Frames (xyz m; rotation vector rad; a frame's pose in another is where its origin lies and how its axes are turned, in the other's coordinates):
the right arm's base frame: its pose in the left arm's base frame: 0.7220 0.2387 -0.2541 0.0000 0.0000 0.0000
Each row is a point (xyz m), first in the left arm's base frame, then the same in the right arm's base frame.
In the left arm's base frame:
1: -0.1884 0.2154 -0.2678
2: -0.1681 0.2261 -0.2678
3: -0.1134 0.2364 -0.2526
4: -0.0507 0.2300 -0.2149
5: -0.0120 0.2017 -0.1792
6: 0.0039 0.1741 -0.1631
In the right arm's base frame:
1: -0.9104 -0.0233 -0.0137
2: -0.8901 -0.0126 -0.0137
3: -0.8354 -0.0023 0.0015
4: -0.7727 -0.0087 0.0392
5: -0.7340 -0.0370 0.0749
6: -0.7181 -0.0646 0.0910

